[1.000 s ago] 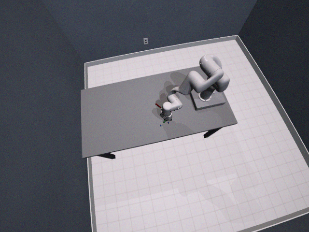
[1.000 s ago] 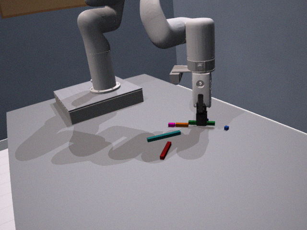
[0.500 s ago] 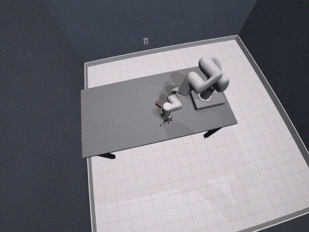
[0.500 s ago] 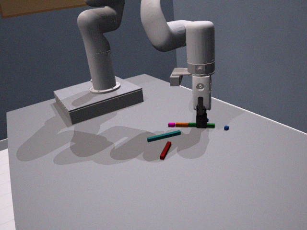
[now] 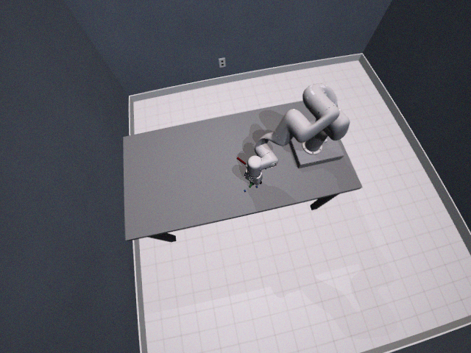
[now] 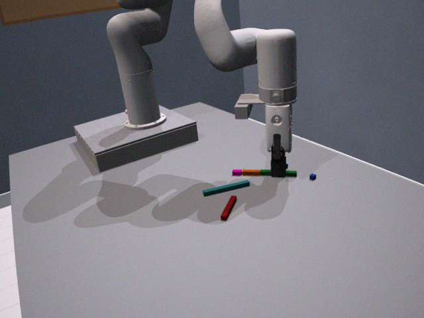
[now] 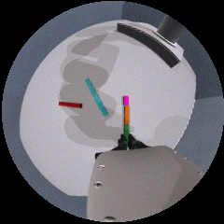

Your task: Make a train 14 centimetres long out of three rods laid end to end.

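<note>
Right now the green rod is 2 cm below my hand. Also, from my hand: turquoise rod: 12 cm to the right, 5 cm behind, 2 cm below; orange rod: 5 cm behind, 3 cm to the right, 2 cm below; magenta rod: 8 cm behind, 5 cm to the right, 2 cm below.
</note>
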